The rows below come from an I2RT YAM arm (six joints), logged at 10 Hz.
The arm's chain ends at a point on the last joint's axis. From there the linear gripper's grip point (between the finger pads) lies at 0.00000 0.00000 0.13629 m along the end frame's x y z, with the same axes.
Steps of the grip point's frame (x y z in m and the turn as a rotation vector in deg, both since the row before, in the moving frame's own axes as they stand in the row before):
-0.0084 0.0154 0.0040 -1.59 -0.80 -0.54
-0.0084 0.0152 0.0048 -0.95 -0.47 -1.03
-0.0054 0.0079 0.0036 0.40 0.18 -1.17
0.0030 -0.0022 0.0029 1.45 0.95 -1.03
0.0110 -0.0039 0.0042 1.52 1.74 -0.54
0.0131 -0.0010 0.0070 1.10 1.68 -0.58
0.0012 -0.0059 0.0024 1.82 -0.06 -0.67
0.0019 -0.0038 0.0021 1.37 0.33 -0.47
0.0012 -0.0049 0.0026 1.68 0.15 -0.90
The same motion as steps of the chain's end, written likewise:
-0.0065 0.0116 0.0041 -1.59 -0.80 -0.54
-0.0073 0.0129 0.0048 -0.95 -0.47 -1.03
-0.0058 0.0089 0.0036 0.40 0.18 -1.17
0.0008 0.0013 0.0030 1.45 0.95 -1.03
0.0069 -0.0003 0.0043 1.52 1.74 -0.54
0.0091 0.0016 0.0071 1.10 1.68 -0.58
0.0014 -0.0016 0.0025 1.82 -0.06 -0.67
0.0011 -0.0005 0.0021 1.37 0.33 -0.47
0.0009 -0.0009 0.0027 1.68 0.15 -0.90

